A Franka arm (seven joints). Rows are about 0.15 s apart.
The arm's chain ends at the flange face. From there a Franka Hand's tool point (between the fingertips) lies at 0.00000 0.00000 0.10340 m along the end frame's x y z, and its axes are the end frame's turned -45 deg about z.
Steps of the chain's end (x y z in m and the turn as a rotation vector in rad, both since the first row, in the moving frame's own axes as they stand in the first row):
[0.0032 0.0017 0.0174 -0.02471 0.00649 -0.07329]
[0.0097 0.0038 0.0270 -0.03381 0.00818 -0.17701]
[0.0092 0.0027 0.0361 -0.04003 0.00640 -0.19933]
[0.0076 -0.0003 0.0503 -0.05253 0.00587 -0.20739]
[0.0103 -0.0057 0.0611 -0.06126 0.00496 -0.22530]
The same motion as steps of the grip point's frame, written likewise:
[-0.0002 0.0058 0.0174 -0.02206 -0.01288 -0.07329]
[0.0026 0.0128 0.0269 -0.02969 -0.01812 -0.17701]
[0.0025 0.0120 0.0360 -0.03283 -0.02378 -0.19933]
[0.0026 0.0098 0.0502 -0.04130 -0.03299 -0.20739]
[0.0078 0.0085 0.0609 -0.04682 -0.03981 -0.22530]

